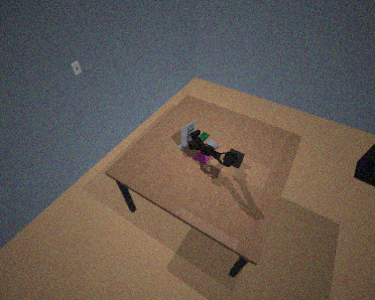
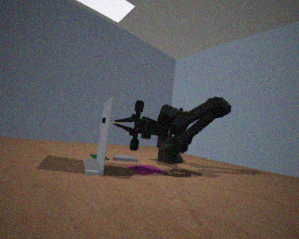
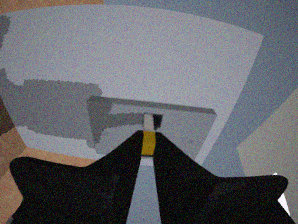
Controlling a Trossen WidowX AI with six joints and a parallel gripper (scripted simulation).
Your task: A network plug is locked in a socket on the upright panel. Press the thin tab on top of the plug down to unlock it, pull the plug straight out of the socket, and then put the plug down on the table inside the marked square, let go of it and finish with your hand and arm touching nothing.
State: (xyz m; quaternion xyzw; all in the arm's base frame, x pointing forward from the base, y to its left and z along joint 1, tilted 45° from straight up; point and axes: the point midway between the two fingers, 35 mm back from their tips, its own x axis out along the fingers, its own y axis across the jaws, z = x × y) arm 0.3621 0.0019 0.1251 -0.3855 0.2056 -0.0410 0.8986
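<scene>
Now: the marked square 17 cm below my gripper tip, 15 cm behind it and 3 cm to the left of it. Also, from my gripper tip: green patch 19 cm to the right, 17 cm below, 2 cm behind; upright grey panel 6 cm below, 4 cm ahead, 2 cm to the right; yellow network plug right at my gripper tip.
</scene>
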